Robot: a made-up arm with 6 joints. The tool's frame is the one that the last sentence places.
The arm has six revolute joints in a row. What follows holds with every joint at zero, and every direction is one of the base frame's.
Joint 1 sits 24.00 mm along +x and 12.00 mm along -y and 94.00 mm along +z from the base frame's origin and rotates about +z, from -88.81 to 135.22 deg.
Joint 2 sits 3.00 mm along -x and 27.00 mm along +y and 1.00 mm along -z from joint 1 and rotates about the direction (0.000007, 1, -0.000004), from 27.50 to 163.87 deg.
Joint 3 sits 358.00 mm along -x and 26.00 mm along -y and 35.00 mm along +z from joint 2 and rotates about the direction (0.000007, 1, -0.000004), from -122.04 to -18.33 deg.
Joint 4 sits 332.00 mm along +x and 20.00 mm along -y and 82.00 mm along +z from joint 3 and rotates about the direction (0.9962, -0.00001, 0.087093), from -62.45 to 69.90 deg.
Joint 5 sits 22.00 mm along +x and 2.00 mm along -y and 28.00 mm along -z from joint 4 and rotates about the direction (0.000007, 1, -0.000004), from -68.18 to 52.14 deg.
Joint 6 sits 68.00 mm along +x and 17.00 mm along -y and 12.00 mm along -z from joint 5 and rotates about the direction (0.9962, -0.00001, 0.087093), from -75.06 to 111.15 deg.
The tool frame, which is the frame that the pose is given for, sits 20.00 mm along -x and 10.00 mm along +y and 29.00 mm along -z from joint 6; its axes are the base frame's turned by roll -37.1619, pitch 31.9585 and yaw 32.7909 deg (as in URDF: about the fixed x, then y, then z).
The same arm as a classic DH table. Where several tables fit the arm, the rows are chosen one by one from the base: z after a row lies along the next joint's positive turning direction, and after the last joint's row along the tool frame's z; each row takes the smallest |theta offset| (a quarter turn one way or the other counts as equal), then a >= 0, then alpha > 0; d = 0 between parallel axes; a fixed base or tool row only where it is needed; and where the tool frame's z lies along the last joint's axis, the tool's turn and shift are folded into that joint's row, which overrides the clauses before.
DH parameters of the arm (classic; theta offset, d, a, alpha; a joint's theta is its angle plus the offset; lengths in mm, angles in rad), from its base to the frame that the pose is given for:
base (fixed): -0.4636 0 26.8 0
joint 1: 0.4636 93 -3 -1.5708
joint 2: 0.0975 0 -359.7 0
joint 3: 1.3861 -19 -52.8 1.5708
joint 4: 0 357.4 29.8 -1.5708
joint 5: 0 -19 17.9 1.5708
joint 6: 0.7392 45.2 26.8 -1.4844
tool (fixed): -0.7301 -10.9 0 0
Joint limits (rad, base to tool): -1.55..2.36 0.48..2.8601 -2.13..-0.3199 -1.09..1.22 -1.19..0.91 -1.31..1.9399

